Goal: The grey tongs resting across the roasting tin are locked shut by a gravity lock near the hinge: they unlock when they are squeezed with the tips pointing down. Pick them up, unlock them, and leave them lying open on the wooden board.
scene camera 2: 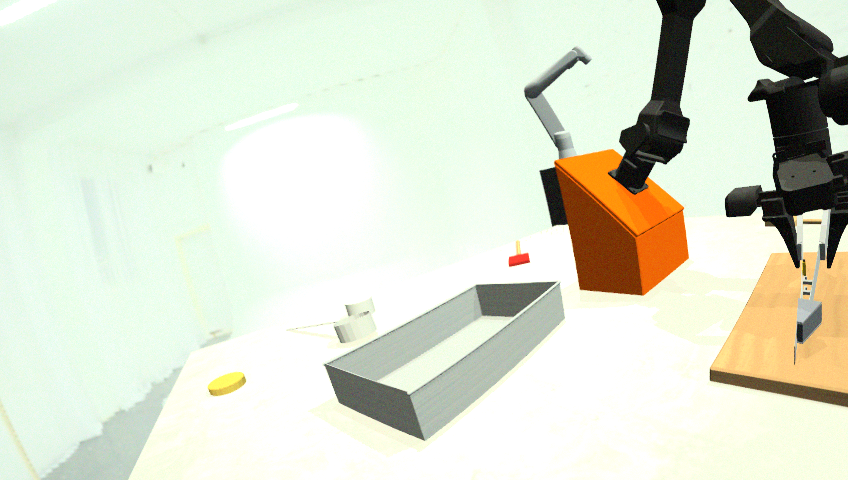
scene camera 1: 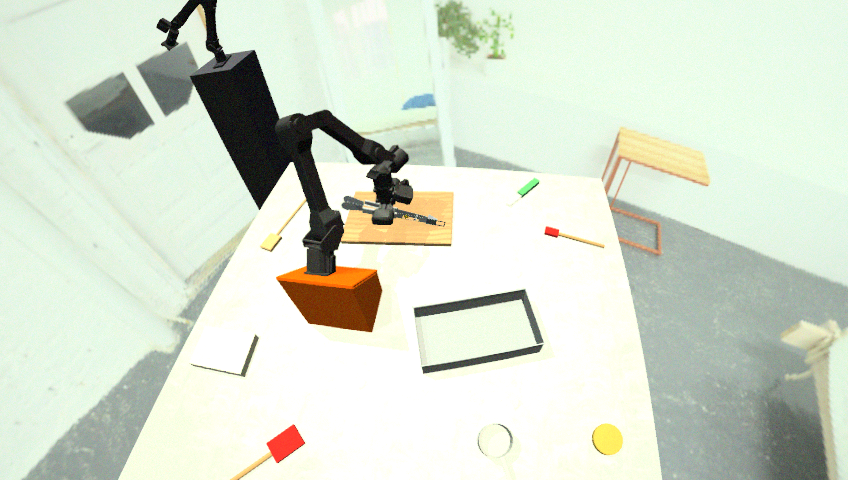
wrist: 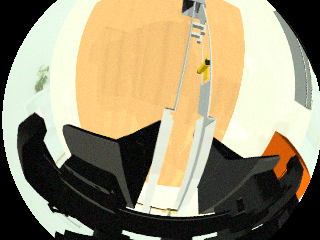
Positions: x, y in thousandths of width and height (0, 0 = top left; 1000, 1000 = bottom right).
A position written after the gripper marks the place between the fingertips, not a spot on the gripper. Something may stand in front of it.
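Note:
Gripper: the gripper (scene camera 2: 959, 557), (scene camera 1: 460, 457), (wrist: 558, 535). Cream pad (scene camera 1: 271, 732); hidden in the wrist view by the gripper. White cup (scene camera 2: 418, 682). Wooden board (scene camera 2: 894, 739), (scene camera 1: 423, 478), (wrist: 402, 285). Roasting tin (scene camera 2: 492, 786), (scene camera 1: 536, 697).

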